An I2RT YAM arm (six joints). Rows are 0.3 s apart.
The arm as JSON. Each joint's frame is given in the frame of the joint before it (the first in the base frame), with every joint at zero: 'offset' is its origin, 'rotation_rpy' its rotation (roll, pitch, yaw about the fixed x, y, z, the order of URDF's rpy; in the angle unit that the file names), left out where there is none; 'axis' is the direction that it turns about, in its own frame. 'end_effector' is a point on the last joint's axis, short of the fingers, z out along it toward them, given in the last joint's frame.
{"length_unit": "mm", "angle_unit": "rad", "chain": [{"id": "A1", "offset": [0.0, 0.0, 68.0], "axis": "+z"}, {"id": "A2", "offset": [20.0, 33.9, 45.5], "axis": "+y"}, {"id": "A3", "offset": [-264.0, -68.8, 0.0], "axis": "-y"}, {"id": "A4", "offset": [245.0, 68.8, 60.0], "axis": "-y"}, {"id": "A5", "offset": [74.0, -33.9, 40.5], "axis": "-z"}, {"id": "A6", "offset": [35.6, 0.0, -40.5], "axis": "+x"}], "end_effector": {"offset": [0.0, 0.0, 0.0], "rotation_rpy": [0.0, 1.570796, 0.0]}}
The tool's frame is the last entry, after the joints.
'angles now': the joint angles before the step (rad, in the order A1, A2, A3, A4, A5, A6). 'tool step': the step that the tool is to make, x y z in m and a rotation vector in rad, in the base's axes. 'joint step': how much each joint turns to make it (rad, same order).
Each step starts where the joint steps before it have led.
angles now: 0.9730 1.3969 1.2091 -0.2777 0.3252 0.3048
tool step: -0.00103 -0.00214 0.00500 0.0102 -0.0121 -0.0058
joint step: -0.0004 -0.0107 0.0050 0.0000 0.0067 -0.0015
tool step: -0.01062 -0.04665 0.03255 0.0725 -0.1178 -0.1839
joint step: -0.0458 -0.1675 -0.0436 0.0026 0.1480 0.0027
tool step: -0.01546 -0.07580 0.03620 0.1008 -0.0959 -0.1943
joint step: -0.1517 -0.2249 -0.0227 -0.0663 0.0429 0.0061
